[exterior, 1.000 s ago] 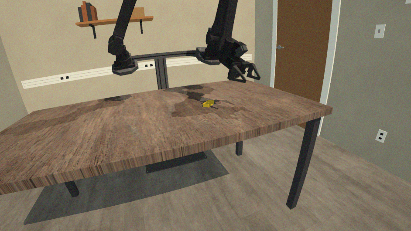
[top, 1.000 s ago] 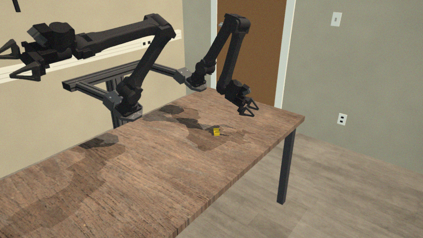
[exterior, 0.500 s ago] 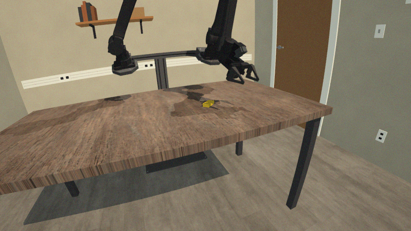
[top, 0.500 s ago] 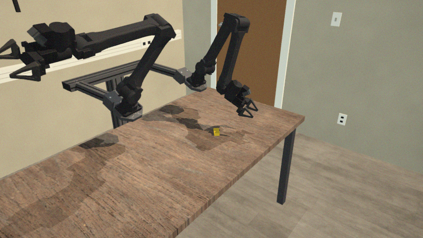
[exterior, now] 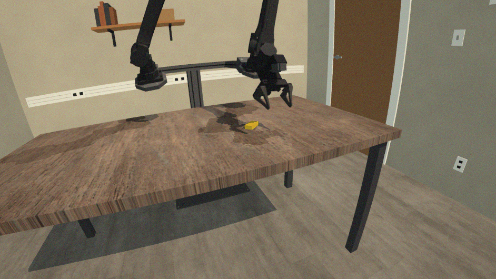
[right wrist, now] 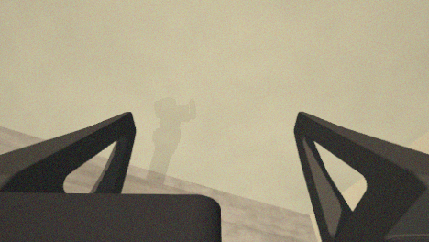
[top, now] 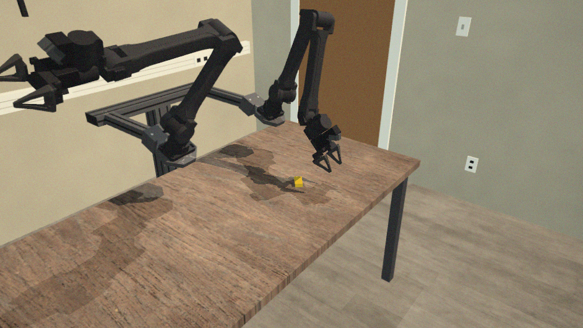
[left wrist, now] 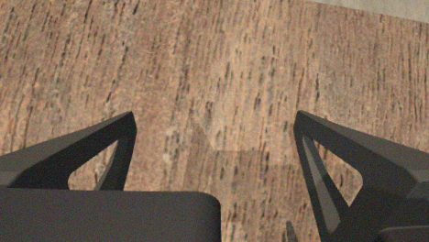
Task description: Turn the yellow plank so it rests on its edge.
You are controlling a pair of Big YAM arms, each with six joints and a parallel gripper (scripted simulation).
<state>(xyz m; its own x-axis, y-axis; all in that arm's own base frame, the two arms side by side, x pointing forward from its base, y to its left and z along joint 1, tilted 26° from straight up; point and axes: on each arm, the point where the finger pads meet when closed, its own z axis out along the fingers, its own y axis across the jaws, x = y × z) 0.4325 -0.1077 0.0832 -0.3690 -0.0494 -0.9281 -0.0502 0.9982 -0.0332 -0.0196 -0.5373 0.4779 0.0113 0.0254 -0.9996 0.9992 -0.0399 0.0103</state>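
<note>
Now: the yellow plank 150 mm behind my left hand, 110 mm below it and 50 mm to the right of it.
</note>
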